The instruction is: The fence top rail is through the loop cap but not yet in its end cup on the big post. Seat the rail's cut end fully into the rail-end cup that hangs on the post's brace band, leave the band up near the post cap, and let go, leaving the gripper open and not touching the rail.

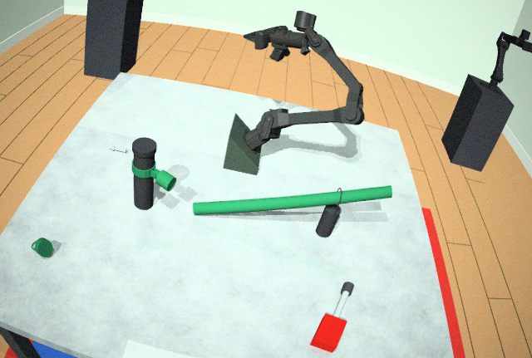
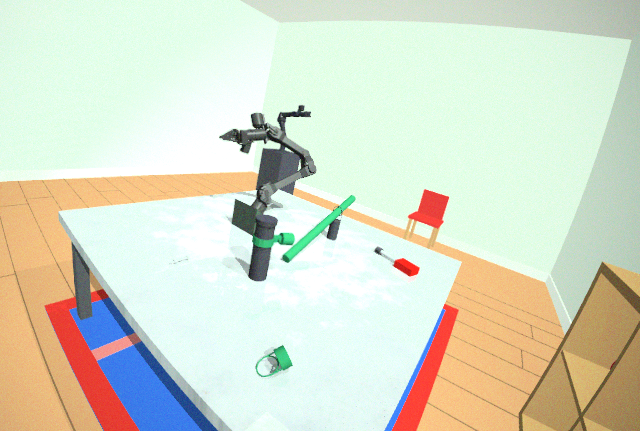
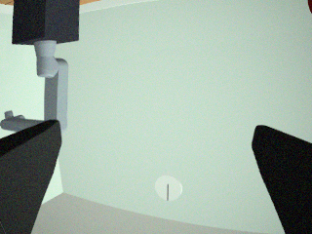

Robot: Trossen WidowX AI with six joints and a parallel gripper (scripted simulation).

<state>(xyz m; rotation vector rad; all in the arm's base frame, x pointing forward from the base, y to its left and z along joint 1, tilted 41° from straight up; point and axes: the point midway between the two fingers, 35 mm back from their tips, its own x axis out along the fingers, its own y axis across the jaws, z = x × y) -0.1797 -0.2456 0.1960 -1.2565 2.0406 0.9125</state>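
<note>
The green rail-end cup is 550 mm ahead of my gripper tip, 230 mm below it and 110 mm to the right of it. Also, from my gripper tip: short dark post: 470 mm ahead, 350 mm to the left, 260 mm below; then screw: 360 mm below, 330 mm to the right, 330 mm ahead; then red-handled tool: 770 mm ahead, 400 mm to the left, 350 mm below.
</note>
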